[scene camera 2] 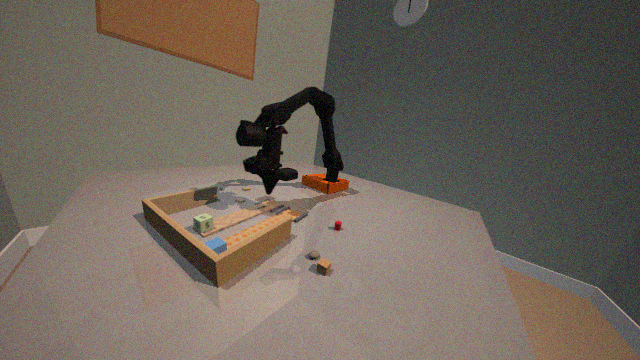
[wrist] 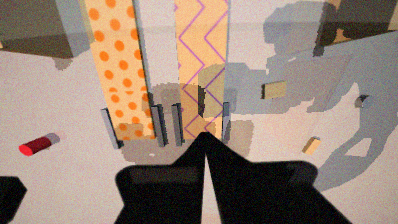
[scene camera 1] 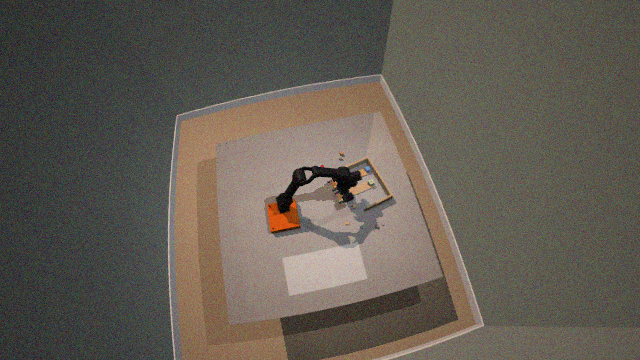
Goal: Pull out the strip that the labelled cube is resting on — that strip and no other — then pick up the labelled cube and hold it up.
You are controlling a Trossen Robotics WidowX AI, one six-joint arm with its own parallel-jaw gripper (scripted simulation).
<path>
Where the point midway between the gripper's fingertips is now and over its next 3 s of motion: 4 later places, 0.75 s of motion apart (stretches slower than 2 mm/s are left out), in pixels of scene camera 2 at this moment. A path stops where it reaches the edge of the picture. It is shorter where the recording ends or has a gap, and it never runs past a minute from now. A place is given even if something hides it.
My gripper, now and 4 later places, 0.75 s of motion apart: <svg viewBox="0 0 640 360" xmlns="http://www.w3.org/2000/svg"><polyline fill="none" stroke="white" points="268,194 268,204 270,203 276,201 282,199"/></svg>
</path>
